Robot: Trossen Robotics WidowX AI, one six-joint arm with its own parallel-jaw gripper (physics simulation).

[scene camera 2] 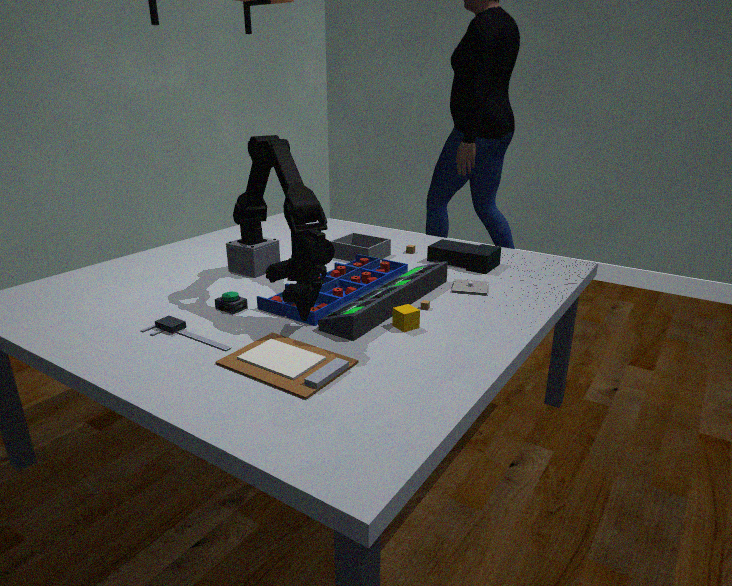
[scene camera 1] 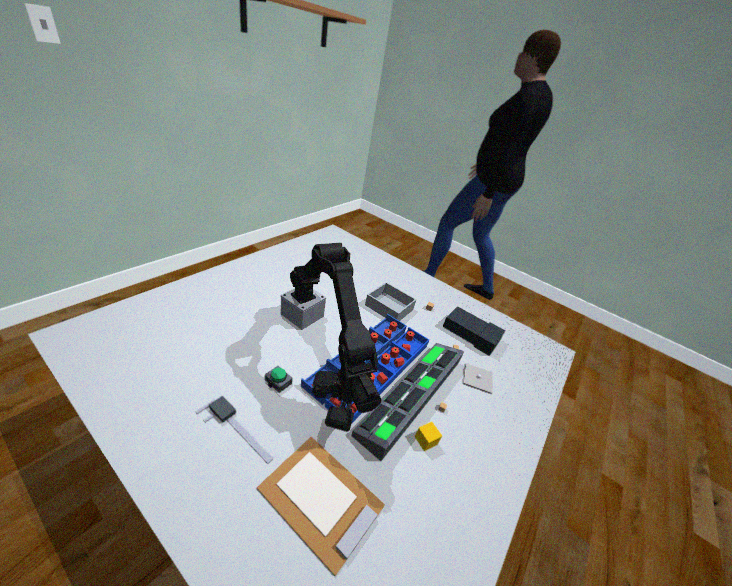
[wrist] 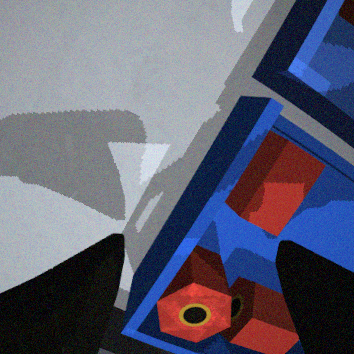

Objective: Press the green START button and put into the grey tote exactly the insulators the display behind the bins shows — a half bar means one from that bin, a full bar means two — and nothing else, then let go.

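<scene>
My open, empty gripper (scene camera 1: 352, 406) (scene camera 2: 303, 302) (wrist: 200, 241) is low over the end bin nearest the clipboard, in the row beside the display. In the wrist view this blue bin (wrist: 205, 185) holds an upright red insulator (wrist: 175, 295), a lying one (wrist: 265, 320) beside it and another lying one (wrist: 275, 182) farther up. The fingertips stand apart above them. The display (scene camera 1: 373, 444) (scene camera 2: 378, 314) shows green bars; their exact lengths are hard to tell. The grey tote (scene camera 1: 382, 309) (scene camera 2: 375, 249) stands beyond the bins, with no insulator visible inside. The green START button (scene camera 1: 278, 373) (scene camera 2: 230, 296) stands left of the bins.
A clipboard (scene camera 1: 268, 487) (scene camera 2: 228, 361) and caliper (scene camera 1: 221, 408) (scene camera 2: 170, 323) lie at the near side. A yellow block (scene camera 1: 428, 435) (scene camera 2: 405, 317), flat plate (scene camera 1: 478, 378) (scene camera 2: 470, 287) and black box (scene camera 1: 473, 330) (scene camera 2: 463, 255) are beyond the display. A person stands behind the table.
</scene>
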